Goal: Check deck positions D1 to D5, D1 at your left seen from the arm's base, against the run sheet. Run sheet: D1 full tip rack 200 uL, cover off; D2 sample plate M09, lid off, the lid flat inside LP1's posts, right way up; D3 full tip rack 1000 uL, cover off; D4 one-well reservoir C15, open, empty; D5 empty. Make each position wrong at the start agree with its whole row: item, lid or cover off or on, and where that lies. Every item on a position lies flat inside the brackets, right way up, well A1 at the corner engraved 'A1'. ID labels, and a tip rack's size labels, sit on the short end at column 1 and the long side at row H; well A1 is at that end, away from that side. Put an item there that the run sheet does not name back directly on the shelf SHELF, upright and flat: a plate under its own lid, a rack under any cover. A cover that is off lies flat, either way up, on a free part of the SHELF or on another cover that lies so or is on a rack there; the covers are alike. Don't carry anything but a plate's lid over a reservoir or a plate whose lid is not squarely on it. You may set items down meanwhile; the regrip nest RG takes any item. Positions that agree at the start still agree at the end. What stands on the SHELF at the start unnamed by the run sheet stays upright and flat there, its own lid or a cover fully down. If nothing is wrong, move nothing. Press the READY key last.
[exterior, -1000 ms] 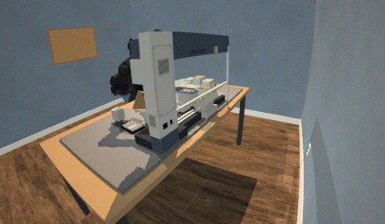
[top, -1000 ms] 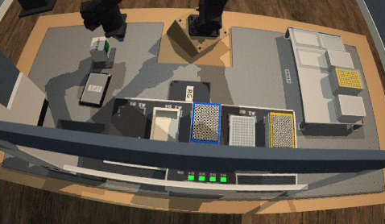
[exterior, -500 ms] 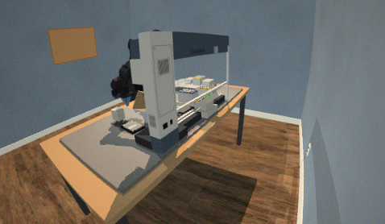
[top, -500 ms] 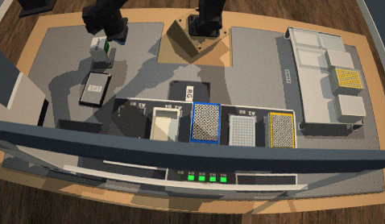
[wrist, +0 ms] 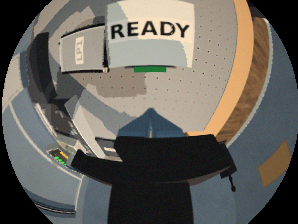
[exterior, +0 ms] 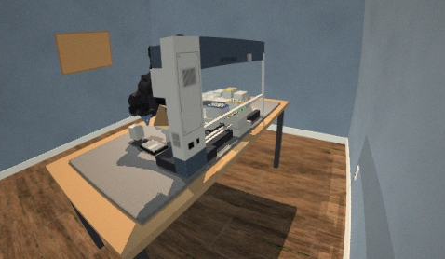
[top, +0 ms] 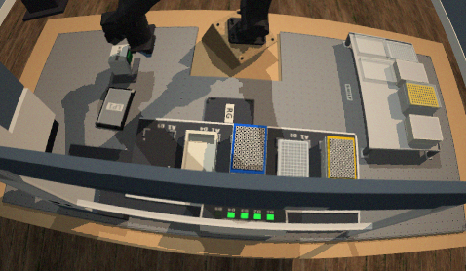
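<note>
Now: the ready key 7 cm to the right of my hand. Round my hand: blue-framed tip rack: 34 cm ahead, 28 cm to the left, 4 cm above; flat lid: 14 cm ahead, 12 cm to the right, 6 cm below; regrip nest: 25 cm to the left, 19 cm ahead, 8 cm below.
</note>
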